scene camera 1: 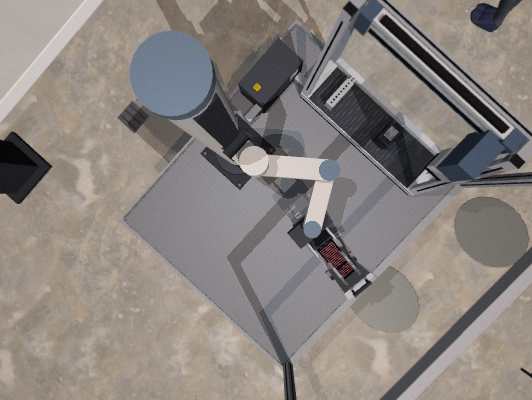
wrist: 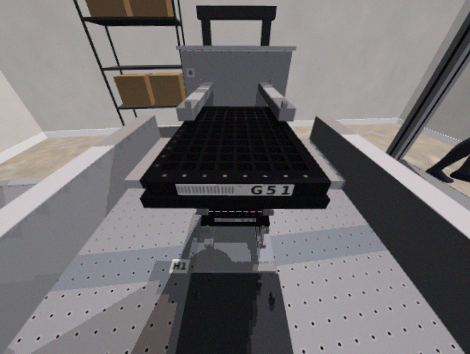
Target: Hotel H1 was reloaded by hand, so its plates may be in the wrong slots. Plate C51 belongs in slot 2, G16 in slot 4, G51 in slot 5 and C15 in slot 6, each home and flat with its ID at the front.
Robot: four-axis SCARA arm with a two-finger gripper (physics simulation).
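Frame: origin at the arm's base, x back, y right, z up, level; metres.
Where they show: gripper, fingertip midpoint: point(scene camera 1: 331, 253) point(wrist: 235, 130).
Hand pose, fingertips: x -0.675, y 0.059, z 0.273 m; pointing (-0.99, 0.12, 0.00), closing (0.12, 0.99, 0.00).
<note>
Things, the pixels of their centre, and the offset from my fingertips. "*": a spot on its surface instead. Level surfaces: height alone.
- plate G51 at the middle of its body: point(wrist: 235, 137) point(scene camera 1: 333, 255) dx -0.012, dy +0.002, dz -0.010 m
- hotel H1 at the middle of its body: point(wrist: 240, 156) point(scene camera 1: 341, 268) dx -0.114, dy +0.023, dz -0.087 m
- red-welled plate at the middle of its body: point(scene camera 1: 340, 264) dx -0.085, dy +0.011, dz -0.054 m
- H1 label at a spot on its surface: point(wrist: 180, 265) * dx -0.042, dy -0.092, dz -0.260 m
- perforated deck at its surface level: dz -0.260 m
- dark box at a spot on its surface: point(scene camera 1: 272, 75) * dx +0.777, dy -0.453, dz -0.145 m
My gripper point(scene camera 1: 327, 249) point(wrist: 235, 130) is shut on plate G51 point(scene camera 1: 330, 254) point(wrist: 235, 160), a dark gridded plate whose red wells show from above. It is level, with its ID at the front. Its far end reaches between two upper rails of hotel H1 point(scene camera 1: 361, 285) point(wrist: 240, 70), near the mark 6. I cannot tell if it touches them. Part of a red-welled plate point(scene camera 1: 345, 271) shows in the hotel beyond G51. Lower down in the wrist view is the front of a plate point(wrist: 234, 220) with an unreadable ID. C51, G16 and C15 cannot be identified.
The H1 label point(wrist: 180, 265) is on the perforated deck point(scene camera 1: 200, 225) point(wrist: 330, 290). A dark box point(scene camera 1: 272, 75) with a yellow mark stands near the arm's column. A large framed station point(scene camera 1: 357, 145) stands at upper right. Round grey discs point(scene camera 1: 491, 231) point(scene camera 1: 392, 305) lie beyond the deck.
</note>
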